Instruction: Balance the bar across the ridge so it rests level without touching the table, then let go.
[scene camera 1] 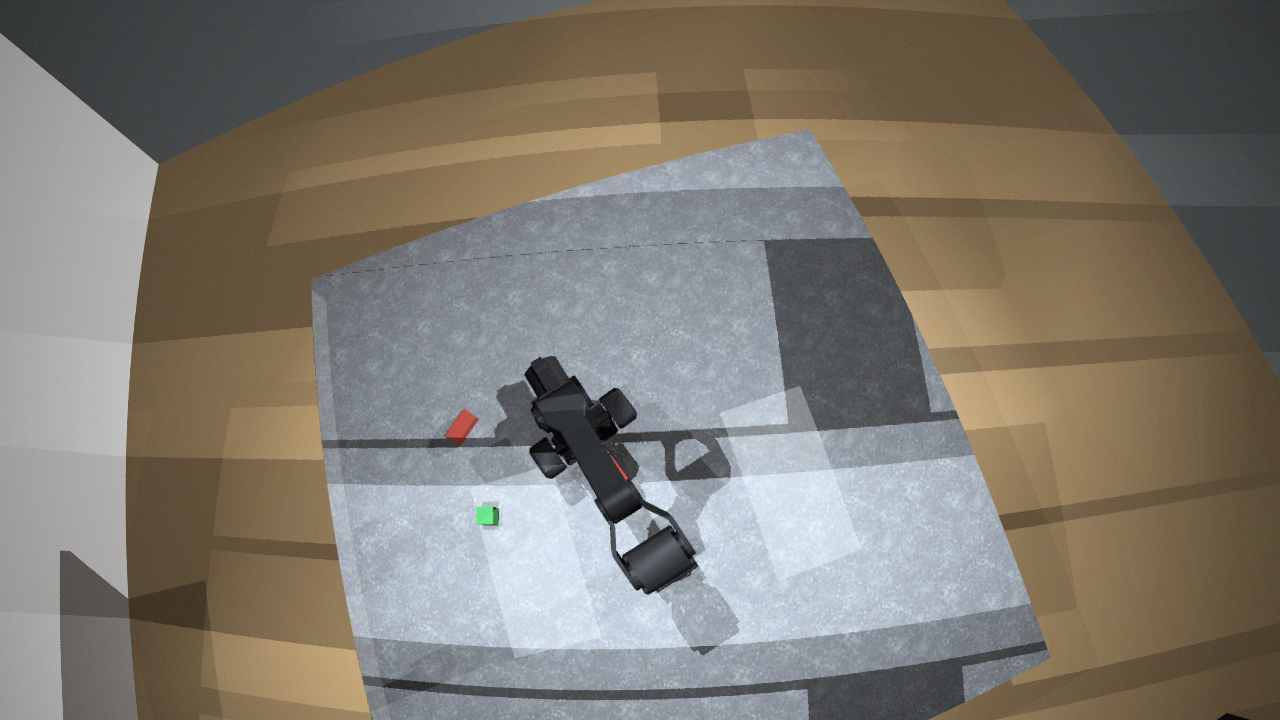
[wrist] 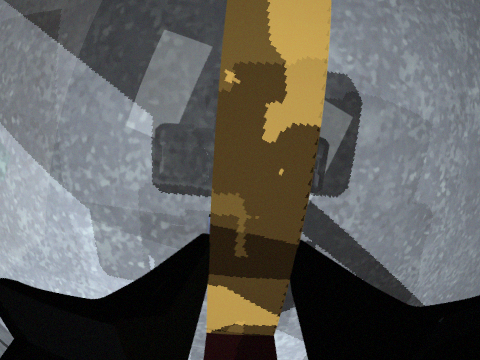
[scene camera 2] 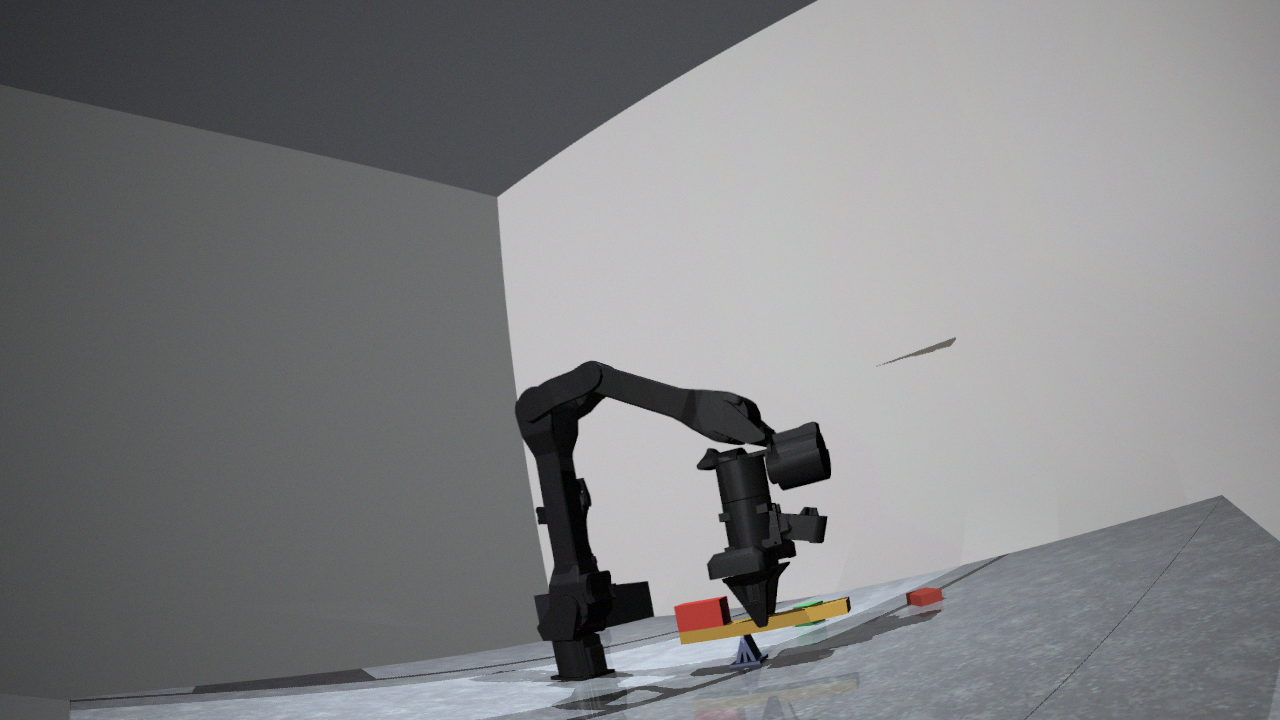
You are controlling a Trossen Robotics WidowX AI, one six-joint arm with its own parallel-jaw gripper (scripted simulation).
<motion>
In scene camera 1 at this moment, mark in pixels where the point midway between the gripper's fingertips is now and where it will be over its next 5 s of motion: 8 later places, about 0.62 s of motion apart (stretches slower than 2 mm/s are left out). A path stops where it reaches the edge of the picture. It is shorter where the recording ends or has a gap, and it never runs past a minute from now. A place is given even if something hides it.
The gripper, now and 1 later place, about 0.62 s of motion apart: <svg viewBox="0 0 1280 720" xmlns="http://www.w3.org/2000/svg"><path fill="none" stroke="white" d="M590 442L581 430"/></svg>
</motion>
